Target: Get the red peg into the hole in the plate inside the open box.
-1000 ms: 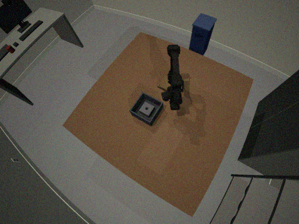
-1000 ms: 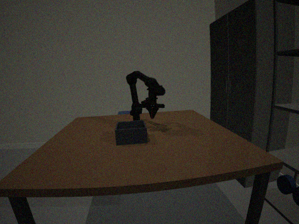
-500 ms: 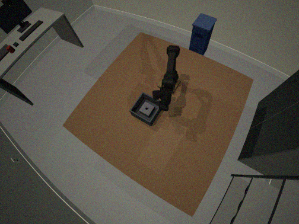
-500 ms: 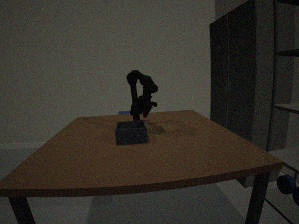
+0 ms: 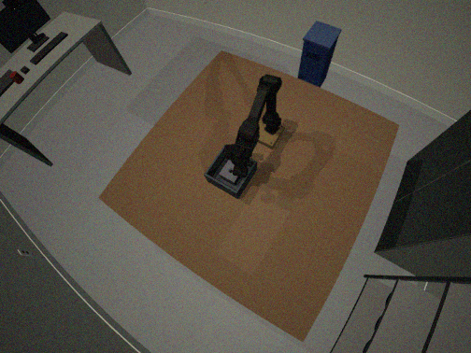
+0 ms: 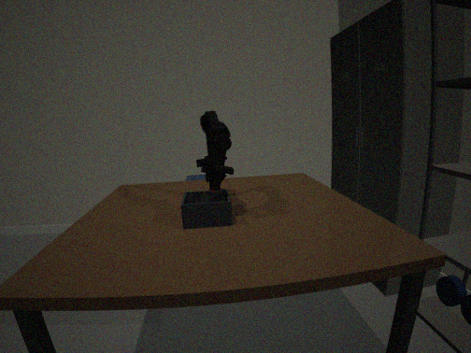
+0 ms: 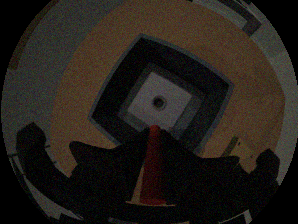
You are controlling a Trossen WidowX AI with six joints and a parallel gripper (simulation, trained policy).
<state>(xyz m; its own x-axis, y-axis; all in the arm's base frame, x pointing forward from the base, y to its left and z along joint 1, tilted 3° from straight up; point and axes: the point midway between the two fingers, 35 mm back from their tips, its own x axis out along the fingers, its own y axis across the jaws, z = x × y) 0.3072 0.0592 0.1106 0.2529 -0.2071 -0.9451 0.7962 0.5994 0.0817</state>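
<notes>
The plate is 3 cm ahead of my gripper tip, 3 cm to the right of it and 7 cm below it. Round my gripper tip: box 3 cm ahead, 3 cm to the right, 9 cm below; then red peg 1 cm behind, 1 cm to the left, 3 cm above.
</notes>
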